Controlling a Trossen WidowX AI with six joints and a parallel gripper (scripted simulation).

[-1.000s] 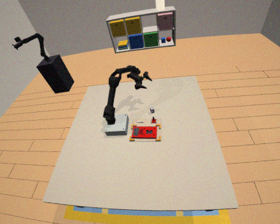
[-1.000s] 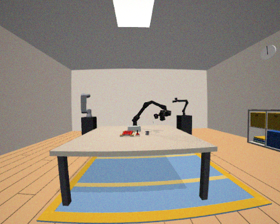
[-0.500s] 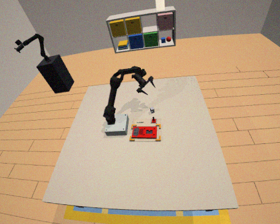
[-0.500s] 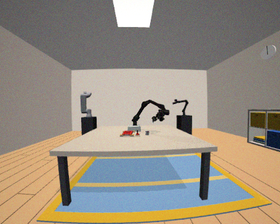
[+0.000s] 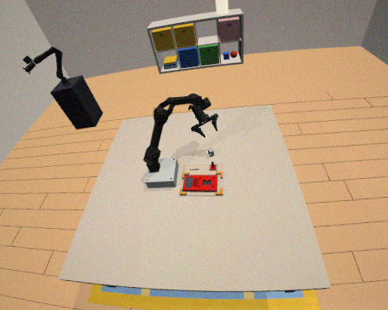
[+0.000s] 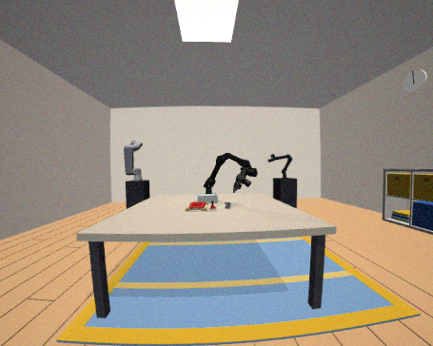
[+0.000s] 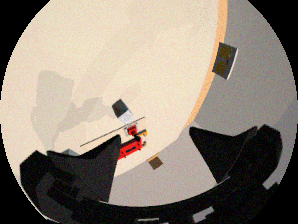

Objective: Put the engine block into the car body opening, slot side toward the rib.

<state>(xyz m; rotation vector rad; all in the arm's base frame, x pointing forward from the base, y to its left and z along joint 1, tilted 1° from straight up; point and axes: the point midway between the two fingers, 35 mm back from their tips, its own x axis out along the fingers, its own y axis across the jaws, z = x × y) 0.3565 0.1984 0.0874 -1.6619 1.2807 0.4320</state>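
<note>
My gripper tip is 110 mm above the engine block, 50 mm to the left of it and 20 mm past it.
</note>
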